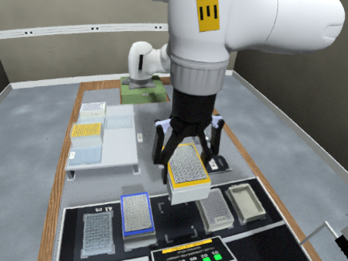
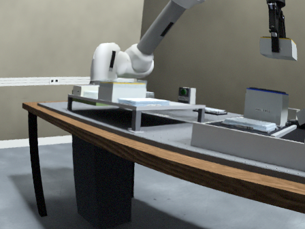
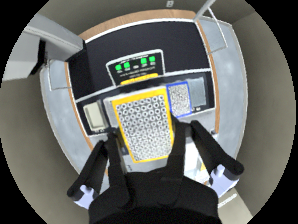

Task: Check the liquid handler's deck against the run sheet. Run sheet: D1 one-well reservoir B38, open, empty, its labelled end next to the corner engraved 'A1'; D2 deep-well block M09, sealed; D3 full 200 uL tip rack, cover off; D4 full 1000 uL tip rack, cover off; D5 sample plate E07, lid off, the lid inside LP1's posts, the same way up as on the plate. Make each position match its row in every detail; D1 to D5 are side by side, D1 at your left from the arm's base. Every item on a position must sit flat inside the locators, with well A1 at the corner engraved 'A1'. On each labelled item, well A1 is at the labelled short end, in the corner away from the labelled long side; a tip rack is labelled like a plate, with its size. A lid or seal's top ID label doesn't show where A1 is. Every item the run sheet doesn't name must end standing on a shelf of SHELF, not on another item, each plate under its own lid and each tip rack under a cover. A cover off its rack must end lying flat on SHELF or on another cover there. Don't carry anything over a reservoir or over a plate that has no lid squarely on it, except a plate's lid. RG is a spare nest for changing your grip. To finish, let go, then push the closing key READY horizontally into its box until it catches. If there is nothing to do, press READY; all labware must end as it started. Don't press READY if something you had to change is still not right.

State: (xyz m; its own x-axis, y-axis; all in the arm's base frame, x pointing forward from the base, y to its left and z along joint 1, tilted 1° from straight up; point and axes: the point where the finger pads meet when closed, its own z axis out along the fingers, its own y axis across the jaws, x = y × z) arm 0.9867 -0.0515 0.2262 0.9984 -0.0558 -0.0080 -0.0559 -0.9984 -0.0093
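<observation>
The yellow-rimmed tip rack lies 10 mm behind my hand, 10 mm to the right of it and 10 mm above it. From my hand the other things lie so: blue-rimmed tip rack: 10 mm behind, 130 mm to the right, 180 mm below; deep-well block: 10 mm ahead, 130 mm to the left, 230 mm below; clear sample plate: 10 mm behind, 250 mm to the right, 240 mm below.
</observation>
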